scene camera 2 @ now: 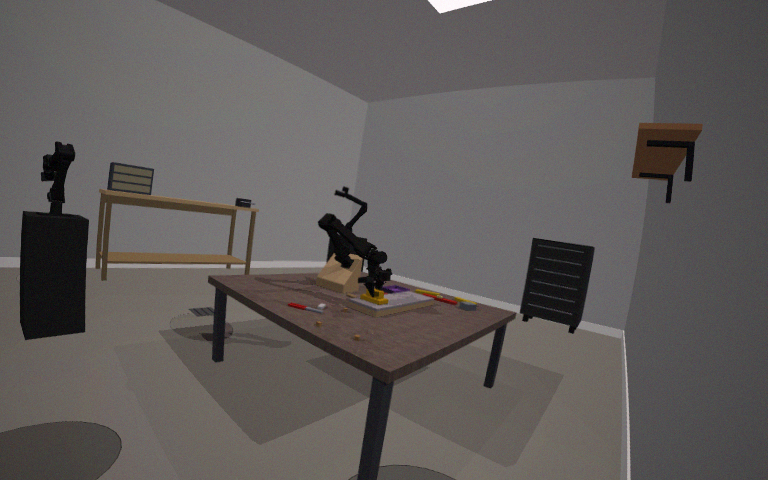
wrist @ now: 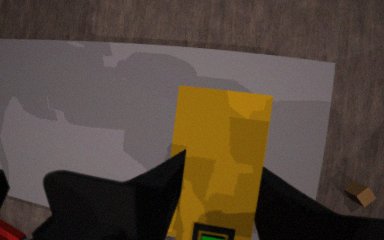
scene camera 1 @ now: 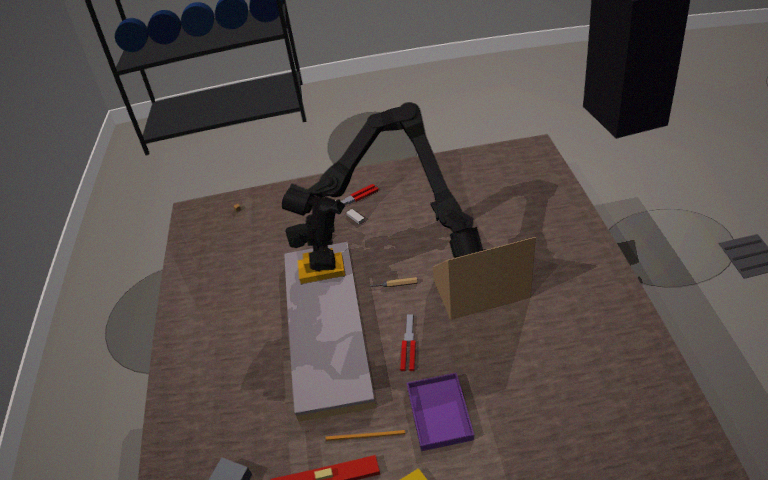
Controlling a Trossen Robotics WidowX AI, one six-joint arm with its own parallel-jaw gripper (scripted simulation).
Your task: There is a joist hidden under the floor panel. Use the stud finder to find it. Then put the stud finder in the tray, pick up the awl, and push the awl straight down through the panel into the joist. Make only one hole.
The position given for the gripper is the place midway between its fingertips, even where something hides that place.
In view: the gripper [scene camera 1: 317,265] and a yellow stud finder [scene camera 1: 306,275].
The yellow stud finder also shows in the wrist view [wrist: 225,133]. The gripper shows as well in the wrist view [wrist: 216,159].
